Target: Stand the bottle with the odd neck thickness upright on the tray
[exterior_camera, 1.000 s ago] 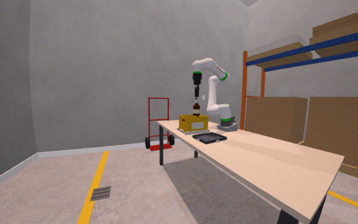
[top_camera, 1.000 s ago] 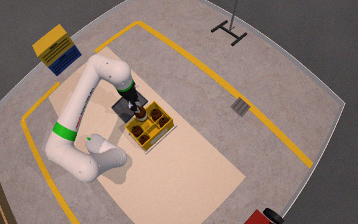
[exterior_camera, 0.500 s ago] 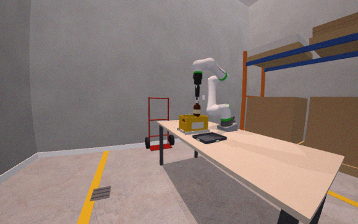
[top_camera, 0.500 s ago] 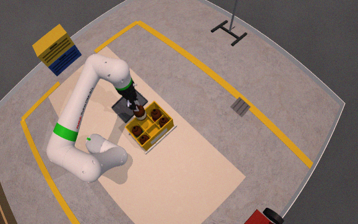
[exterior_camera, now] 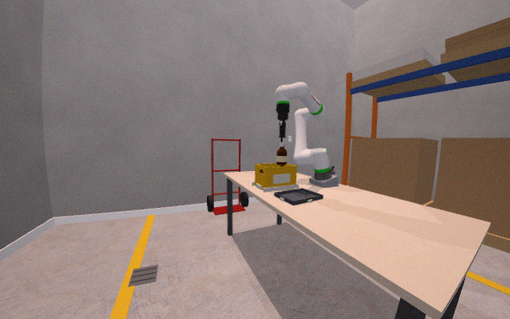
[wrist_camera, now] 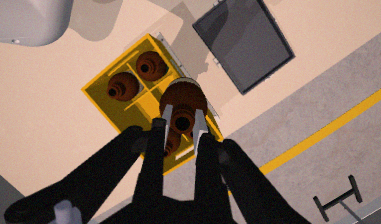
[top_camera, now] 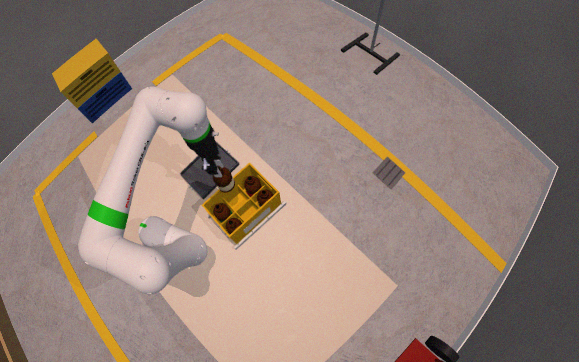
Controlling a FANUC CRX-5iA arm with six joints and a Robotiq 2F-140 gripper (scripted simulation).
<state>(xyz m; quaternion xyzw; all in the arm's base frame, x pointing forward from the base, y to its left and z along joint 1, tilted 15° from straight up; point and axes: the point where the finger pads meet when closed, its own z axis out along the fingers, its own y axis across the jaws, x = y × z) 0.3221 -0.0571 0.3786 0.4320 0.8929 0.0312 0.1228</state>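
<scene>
Now: the brown bottle 9 cm below my hand. From my hand the other things lie so: yellow crate (27 cm below, 8 cm to the right, 1 cm behind); dark tray (34 cm below, 21 cm to the left, 3 cm ahead).
</scene>
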